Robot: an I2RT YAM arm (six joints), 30 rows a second.
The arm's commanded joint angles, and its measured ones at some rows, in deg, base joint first. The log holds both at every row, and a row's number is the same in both.
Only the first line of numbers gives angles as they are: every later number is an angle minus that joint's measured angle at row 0.
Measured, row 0:
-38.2 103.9 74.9 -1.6 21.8 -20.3
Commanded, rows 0 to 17:
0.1 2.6 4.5 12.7 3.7 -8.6
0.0 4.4 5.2 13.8 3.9 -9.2
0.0 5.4 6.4 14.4 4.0 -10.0
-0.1 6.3 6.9 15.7 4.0 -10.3
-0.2 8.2 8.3 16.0 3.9 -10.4
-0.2 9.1 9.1 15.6 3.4 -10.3
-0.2 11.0 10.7 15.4 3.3 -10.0
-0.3 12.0 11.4 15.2 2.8 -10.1
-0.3 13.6 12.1 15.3 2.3 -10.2
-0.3 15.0 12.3 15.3 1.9 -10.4
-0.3 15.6 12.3 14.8 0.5 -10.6
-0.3 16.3 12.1 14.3 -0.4 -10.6
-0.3 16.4 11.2 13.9 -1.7 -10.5
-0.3 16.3 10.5 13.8 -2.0 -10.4
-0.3 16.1 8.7 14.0 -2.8 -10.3
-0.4 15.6 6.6 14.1 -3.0 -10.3
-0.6 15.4 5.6 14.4 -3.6 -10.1
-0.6 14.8 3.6 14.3 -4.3 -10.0
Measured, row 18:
-0.1 17.0 7.6 11.8 -1.1 -9.9
